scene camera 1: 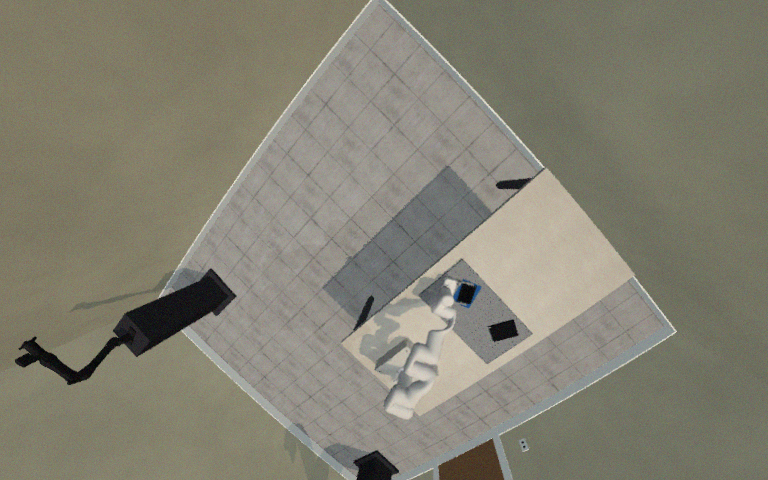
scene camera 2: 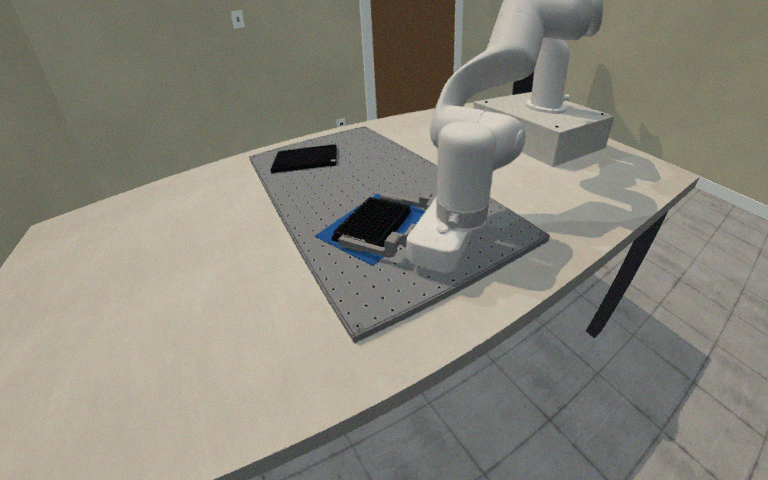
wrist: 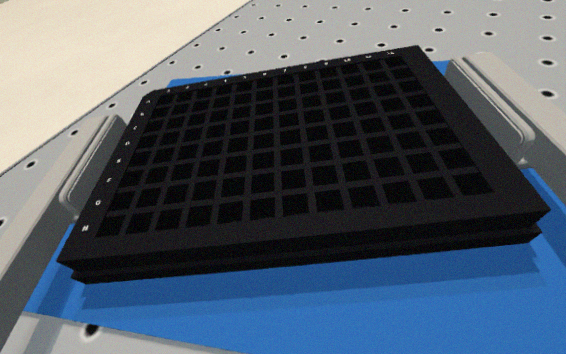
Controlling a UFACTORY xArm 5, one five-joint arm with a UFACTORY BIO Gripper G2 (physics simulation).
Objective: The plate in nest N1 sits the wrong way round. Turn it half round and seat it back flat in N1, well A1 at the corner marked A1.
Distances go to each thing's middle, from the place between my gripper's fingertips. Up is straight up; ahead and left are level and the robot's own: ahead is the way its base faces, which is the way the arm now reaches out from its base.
My hand is 10 mm past the black well plate point(scene camera 2: 373, 221) and 20 mm to the right of it. Round my hand: blue pad point(scene camera 2: 325, 235) (20 mm behind, 10 mm to the left, 10 mm below); black nest point(scene camera 2: 304, 158) (20 mm ahead, 350 mm to the right, 10 mm below).
